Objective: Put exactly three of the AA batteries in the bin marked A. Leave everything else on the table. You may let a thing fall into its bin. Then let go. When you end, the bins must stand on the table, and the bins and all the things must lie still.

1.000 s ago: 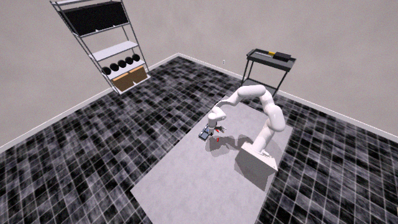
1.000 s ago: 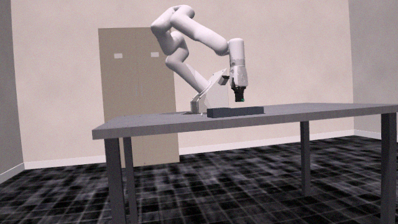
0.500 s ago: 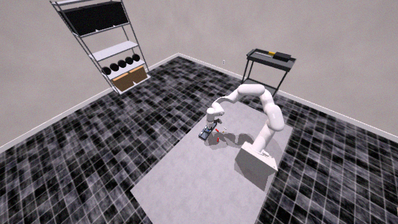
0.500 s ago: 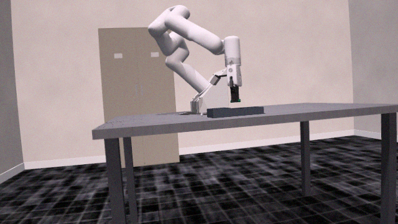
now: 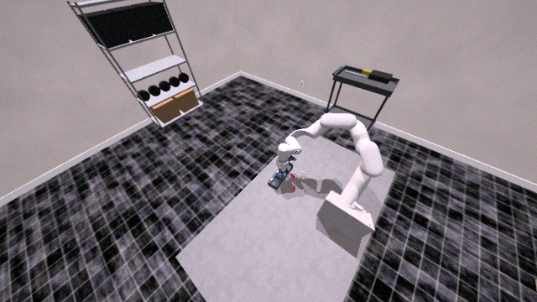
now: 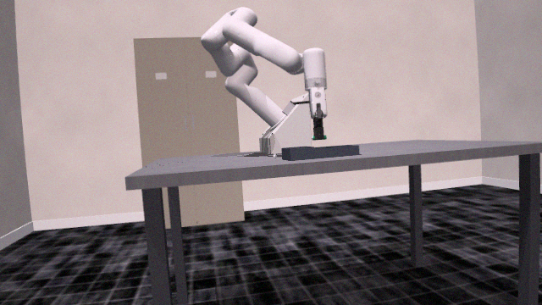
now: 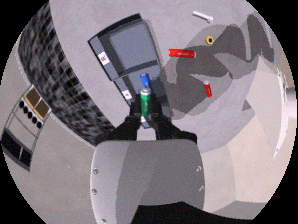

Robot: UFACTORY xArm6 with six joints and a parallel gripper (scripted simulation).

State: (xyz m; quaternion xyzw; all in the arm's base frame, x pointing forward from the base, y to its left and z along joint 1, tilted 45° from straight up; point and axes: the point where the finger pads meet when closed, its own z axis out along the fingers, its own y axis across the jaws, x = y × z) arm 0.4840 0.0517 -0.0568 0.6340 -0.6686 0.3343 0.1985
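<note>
My gripper is now 2 cm above the green AA battery. Also, from my hand: dark two-compartment bin: 1 cm ahead, 6 cm below; then red battery: 7 cm behind, 6 cm to the right, 7 cm below; then blue AA battery: 7 cm below.
</note>
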